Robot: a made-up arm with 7 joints.
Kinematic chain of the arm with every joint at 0, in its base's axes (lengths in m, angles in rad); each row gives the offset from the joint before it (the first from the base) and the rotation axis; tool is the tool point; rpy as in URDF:
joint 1: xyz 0 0 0.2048 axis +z
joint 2: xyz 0 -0.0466 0.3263 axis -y
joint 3: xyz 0 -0.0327 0.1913 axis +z
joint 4: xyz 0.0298 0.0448 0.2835 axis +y
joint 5: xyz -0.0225 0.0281 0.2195 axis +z
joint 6: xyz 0 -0.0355 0.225 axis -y
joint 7: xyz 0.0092 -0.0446 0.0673 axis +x
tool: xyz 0 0 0 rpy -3.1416 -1.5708 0
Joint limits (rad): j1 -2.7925..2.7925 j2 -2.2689..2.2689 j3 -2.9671..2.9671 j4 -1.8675..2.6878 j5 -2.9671..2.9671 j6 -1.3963..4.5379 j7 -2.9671..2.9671
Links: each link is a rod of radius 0.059 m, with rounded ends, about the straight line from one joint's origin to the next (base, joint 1, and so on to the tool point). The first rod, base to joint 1, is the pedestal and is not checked.
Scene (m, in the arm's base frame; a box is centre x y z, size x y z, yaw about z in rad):
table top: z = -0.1
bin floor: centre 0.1 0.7 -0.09 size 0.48 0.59 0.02 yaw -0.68
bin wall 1: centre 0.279 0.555 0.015 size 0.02 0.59 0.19 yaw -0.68
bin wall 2: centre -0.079 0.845 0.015 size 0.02 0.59 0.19 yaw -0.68
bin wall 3: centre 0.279 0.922 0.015 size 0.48 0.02 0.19 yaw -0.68
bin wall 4: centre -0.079 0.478 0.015 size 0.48 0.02 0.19 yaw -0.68
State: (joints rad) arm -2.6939 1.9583 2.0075 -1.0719 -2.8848 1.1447 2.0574
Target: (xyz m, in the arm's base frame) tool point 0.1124 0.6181 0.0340
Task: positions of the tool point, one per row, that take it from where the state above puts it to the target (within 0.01 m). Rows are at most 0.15 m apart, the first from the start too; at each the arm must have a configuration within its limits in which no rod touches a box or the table.
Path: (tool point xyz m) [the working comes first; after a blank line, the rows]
Joints at the target: -1.5390 1.7294 2.2747 1.0035 -2.9671 1.7932 2.0574
Straight joint move there: touches bin wall 3.

1: 0.3197 0.8157 0.2537
2: 0.2199 0.8679 0.2182
3: 0.0904 0.8857 0.1679
4: 0.0975 0.8577 0.1133
5: 0.1044 0.8144 0.0714
6: 0.1101 0.7582 0.0439
7: 0.1133 0.6919 0.0316
8: 0.1124 0.6181 0.0340

